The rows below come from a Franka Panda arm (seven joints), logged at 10 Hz.
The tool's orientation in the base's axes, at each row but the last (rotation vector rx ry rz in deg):
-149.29 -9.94 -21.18
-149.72 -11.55 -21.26
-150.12 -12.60 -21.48
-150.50 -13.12 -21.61
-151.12 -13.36 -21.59
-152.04 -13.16 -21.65
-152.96 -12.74 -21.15
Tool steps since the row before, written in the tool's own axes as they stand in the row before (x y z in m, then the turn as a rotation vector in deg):
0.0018 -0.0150 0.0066 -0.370 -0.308 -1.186
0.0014 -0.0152 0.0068 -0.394 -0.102 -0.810
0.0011 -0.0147 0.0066 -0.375 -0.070 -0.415
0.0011 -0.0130 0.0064 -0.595 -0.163 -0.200
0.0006 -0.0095 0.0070 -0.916 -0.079 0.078
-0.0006 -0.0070 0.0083 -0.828 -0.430 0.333
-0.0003 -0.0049 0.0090 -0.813 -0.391 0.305
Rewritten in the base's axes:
0.0004 0.0164 0.0019 -0.682 -0.339 1.029
-0.0003 0.0166 0.0015 -0.578 -0.337 0.612
-0.0007 0.0161 0.0012 -0.464 -0.172 0.269
-0.0005 0.0145 0.0005 -0.646 -0.009 0.060
0.0000 0.0117 -0.0018 -0.869 0.015 -0.310
-0.0002 0.0099 -0.0045 -0.805 0.450 -0.361
0.0007 0.0083 -0.0060 -0.789 0.404 -0.347

